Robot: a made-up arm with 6 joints.
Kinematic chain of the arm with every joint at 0, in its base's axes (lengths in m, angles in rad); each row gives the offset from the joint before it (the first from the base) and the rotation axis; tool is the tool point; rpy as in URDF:
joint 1: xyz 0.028 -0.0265 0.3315 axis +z
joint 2: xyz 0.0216 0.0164 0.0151 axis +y
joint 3: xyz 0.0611 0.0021 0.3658 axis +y
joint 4: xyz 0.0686 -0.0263 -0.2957 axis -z
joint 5: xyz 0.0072 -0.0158 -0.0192 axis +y
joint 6: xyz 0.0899 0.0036 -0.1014 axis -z
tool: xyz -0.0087 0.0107 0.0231 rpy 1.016 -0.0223 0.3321
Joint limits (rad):
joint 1: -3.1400..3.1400
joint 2: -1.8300..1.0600
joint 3: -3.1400..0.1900
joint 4: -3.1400..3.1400
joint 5: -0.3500..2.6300
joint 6: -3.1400..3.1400
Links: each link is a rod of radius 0.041 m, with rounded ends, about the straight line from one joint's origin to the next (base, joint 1, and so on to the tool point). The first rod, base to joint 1, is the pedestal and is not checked.
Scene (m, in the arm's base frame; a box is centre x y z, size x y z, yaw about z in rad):
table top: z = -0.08
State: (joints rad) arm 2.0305 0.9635 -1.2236 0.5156 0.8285 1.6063
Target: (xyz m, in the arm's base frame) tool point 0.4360 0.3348 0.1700
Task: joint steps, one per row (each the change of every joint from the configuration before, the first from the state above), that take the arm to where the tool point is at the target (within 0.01 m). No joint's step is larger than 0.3 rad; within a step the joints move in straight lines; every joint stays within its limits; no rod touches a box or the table.
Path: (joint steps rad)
1: -0.2501 -0.0357 0.0275 0.0138 -0.0253 0.0051
2: -0.2502 -0.0357 0.0275 0.0138 -0.0254 0.0051
3: -0.2501 -0.0356 0.0275 0.0139 -0.0253 0.0051
4: -0.2502 -0.0357 0.0275 0.0138 -0.0254 0.0051
5: -0.2501 -0.0357 0.0274 0.0138 -0.0253 0.0051

